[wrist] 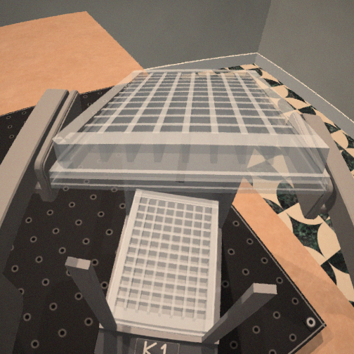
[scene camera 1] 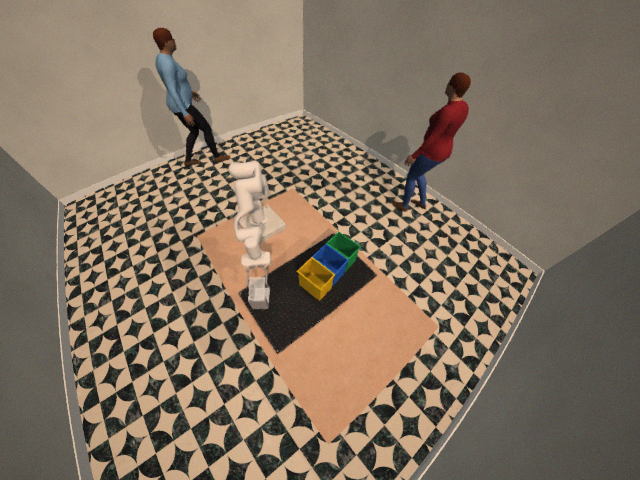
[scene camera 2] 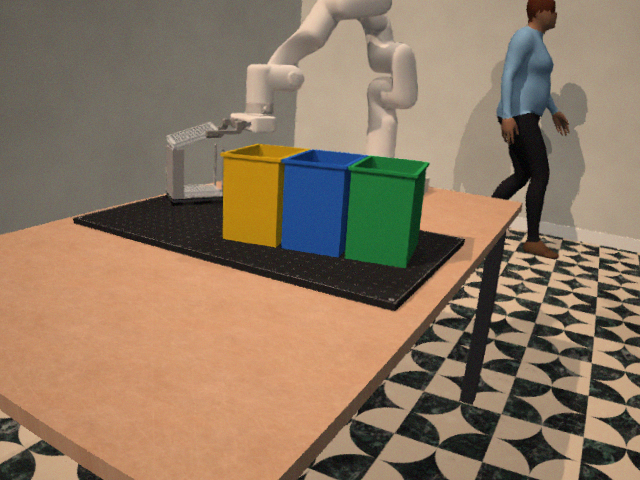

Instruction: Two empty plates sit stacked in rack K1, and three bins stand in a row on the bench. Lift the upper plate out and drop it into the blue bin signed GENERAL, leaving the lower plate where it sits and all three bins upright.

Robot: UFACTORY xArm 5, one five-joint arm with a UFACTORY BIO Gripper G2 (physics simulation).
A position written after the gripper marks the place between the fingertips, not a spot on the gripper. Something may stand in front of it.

In view: the gripper (scene camera 2: 199, 132), a green bin (scene camera 2: 386, 194), a yellow bin (scene camera 2: 253, 177), a blue bin (scene camera 2: 316, 193), a plate (wrist: 183, 130) and a plate (wrist: 164, 280).
The yellow bin is seen too in scene camera 1 (scene camera 1: 315, 278). The wrist view does not show the green bin: it is out of frame. The wrist view misses the yellow bin: it is out of frame.
